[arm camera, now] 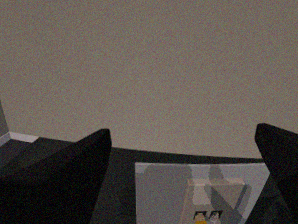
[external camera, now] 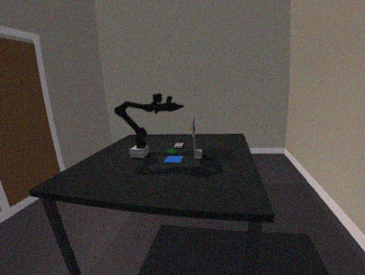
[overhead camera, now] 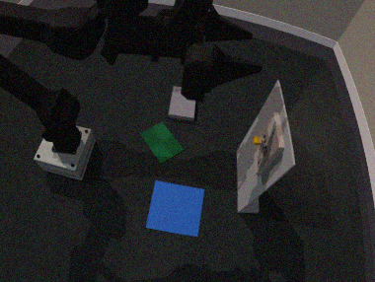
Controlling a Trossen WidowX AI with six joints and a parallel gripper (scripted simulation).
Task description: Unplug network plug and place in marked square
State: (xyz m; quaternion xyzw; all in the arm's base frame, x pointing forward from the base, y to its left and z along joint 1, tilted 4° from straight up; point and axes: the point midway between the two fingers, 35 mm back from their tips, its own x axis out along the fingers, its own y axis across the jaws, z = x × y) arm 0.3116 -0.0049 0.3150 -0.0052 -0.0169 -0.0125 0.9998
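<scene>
Now: the network plug 60 mm ahead of my gripper tip, 50 mm to the right of it and 160 mm below it. The rest, counted from my gripper tip: grey panel (80 mm ahead, 60 mm to the right, 240 mm below); green patch (120 mm behind, 40 mm to the left, 360 mm below); blue marked square (80 mm behind, 130 mm to the right, 360 mm below).
</scene>
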